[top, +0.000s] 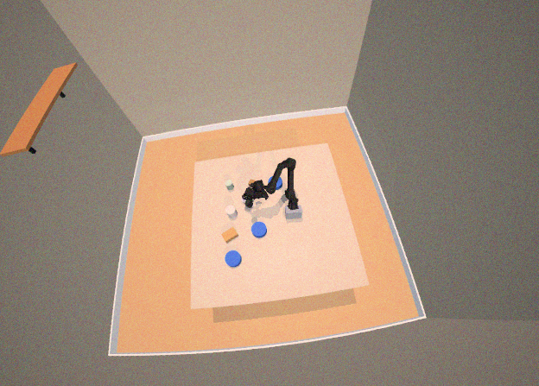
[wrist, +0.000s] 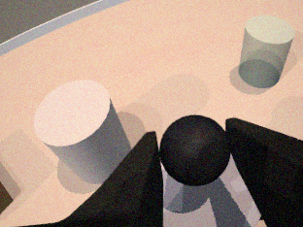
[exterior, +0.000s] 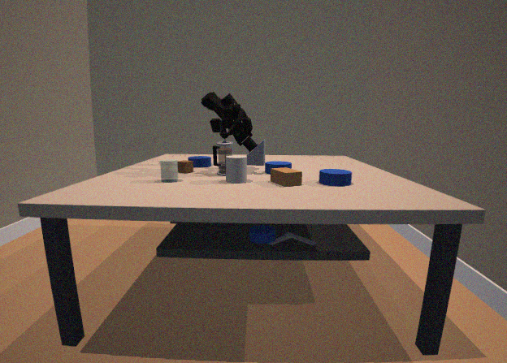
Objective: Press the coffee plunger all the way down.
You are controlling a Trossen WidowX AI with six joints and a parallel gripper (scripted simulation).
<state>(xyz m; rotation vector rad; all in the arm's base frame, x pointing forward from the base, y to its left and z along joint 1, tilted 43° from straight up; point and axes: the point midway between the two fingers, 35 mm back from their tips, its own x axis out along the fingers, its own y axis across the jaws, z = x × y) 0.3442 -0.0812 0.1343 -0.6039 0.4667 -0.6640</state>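
Right now my gripper tip is 30 mm past the coffee press, 10 mm to the left of it and 90 mm above it. Round my gripper tip: white cylinder 130 mm ahead, 50 mm to the left, 130 mm below.
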